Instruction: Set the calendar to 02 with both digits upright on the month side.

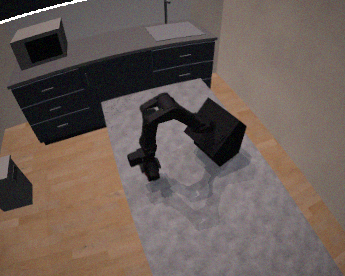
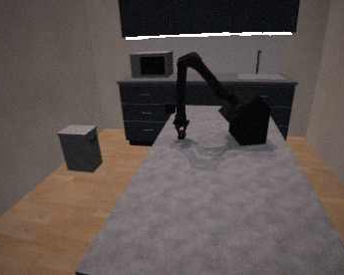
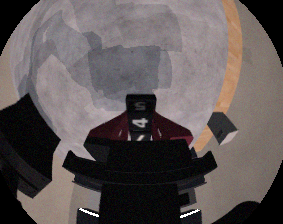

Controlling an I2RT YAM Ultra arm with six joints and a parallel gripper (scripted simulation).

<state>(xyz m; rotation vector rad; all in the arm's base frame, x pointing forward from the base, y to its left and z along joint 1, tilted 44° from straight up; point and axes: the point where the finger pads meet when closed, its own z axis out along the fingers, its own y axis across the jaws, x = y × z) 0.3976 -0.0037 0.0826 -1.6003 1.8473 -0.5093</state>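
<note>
My hand is 2 cm to the left of the dark tray and 2 cm above it. Also, from my hand: dark calendar cube right at my hand.
</note>
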